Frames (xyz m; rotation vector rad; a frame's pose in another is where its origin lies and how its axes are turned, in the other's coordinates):
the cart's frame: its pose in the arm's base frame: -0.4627 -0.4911 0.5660 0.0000 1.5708 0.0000
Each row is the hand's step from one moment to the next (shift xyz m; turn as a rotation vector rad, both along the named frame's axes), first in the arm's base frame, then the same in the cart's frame.
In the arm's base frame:
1: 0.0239 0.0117 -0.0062 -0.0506 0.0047 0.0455
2: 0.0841 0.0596 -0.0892 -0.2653 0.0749 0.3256
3: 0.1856 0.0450 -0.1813 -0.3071 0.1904 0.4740
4: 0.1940 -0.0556 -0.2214 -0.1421 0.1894 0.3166
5: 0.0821 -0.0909 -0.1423 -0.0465 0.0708 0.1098
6: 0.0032 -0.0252 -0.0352 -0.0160 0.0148 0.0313
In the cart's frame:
1: 0.0062 0.0117 0.0239 -0.0455 0.0047 -0.0506
2: 0.0892 0.0596 0.0841 -0.3256 0.0749 -0.2653
3: 0.1813 0.0450 0.1856 -0.4740 0.1904 -0.3071
4: 0.2214 -0.0556 0.1940 -0.3166 0.1894 -0.1421
5: 0.1423 -0.0909 0.0821 -0.1098 0.0708 -0.0465
6: 0.0352 -0.0252 0.0032 -0.0313 0.0148 -0.0160

